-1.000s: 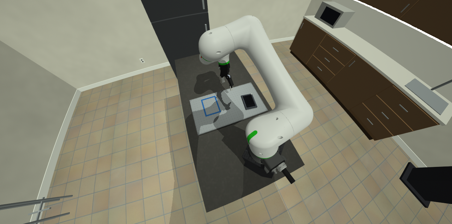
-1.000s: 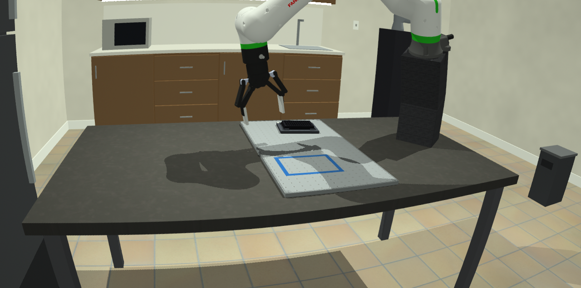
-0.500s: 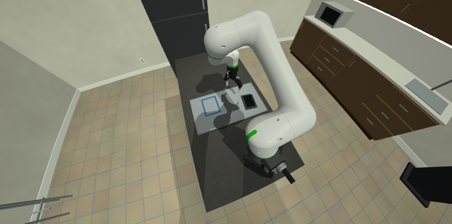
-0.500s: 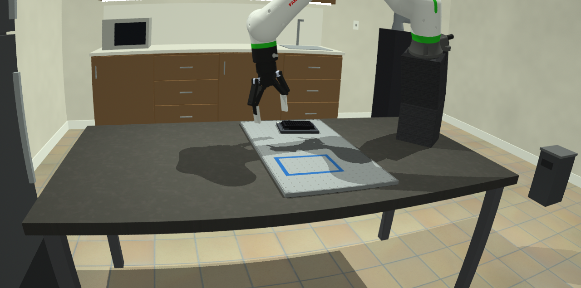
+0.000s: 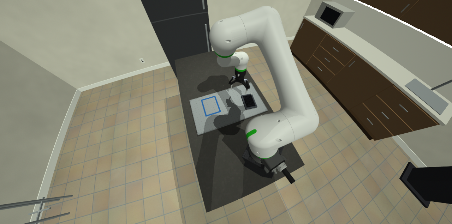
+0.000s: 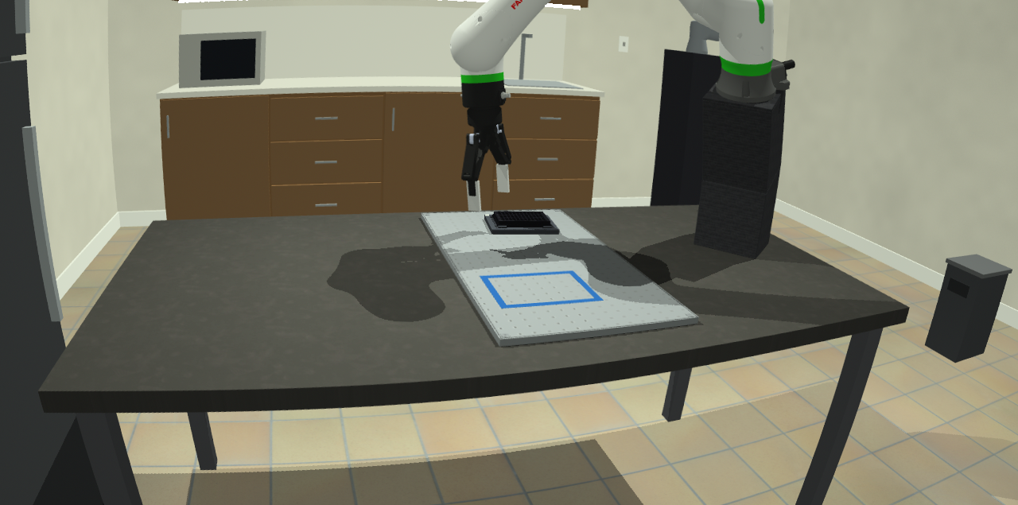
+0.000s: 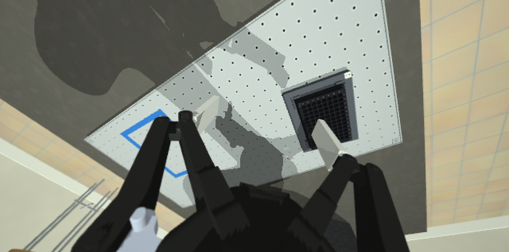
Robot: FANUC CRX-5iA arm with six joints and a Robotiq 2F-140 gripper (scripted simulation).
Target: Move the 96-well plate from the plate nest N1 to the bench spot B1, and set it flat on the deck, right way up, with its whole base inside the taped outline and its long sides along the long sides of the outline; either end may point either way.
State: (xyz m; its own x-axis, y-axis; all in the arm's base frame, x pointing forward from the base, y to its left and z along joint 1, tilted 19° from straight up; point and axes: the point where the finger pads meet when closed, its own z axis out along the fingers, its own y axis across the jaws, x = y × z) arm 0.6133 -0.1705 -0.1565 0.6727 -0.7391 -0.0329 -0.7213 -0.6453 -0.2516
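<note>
Right now my hand is 110 mm past the black 96-well plate, 80 mm above it and 70 mm to the left of it. The rest, counted from my hand: grey plate nest N1: 110 mm behind, 90 mm below, 70 mm to the right.
</note>
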